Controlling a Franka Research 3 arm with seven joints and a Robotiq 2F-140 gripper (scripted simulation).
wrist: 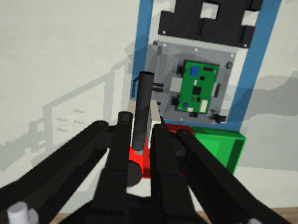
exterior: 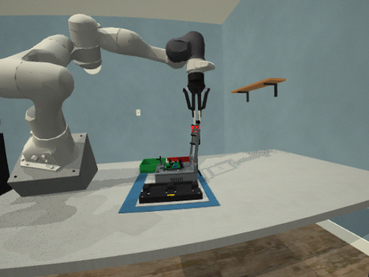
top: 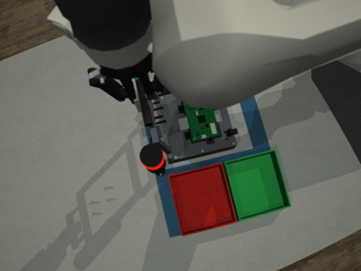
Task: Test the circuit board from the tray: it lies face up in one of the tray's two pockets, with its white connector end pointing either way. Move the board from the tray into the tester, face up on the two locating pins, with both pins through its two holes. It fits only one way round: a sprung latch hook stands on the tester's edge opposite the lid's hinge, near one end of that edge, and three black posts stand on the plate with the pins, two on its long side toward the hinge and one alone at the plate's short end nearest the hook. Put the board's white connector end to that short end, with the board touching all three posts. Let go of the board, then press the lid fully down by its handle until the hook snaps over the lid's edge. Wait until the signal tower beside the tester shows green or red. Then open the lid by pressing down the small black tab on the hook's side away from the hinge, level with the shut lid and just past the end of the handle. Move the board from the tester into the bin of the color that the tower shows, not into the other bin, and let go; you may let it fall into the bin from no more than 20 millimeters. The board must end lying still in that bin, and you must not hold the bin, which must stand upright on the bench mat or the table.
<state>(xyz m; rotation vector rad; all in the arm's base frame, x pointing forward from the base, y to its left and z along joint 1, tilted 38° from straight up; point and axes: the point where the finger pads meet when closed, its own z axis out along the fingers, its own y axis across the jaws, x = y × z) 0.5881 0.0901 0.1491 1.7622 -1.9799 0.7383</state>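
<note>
The green circuit board lies 220 mm below my hand, 120 mm behind it and 20 mm to the left of it. Also, from my hand: latch hook (200 mm below, 180 mm behind, 80 mm to the left); then clear lid (110 mm below, 10 mm behind); then tester plate (220 mm below, 120 mm behind, 20 mm to the left).
</note>
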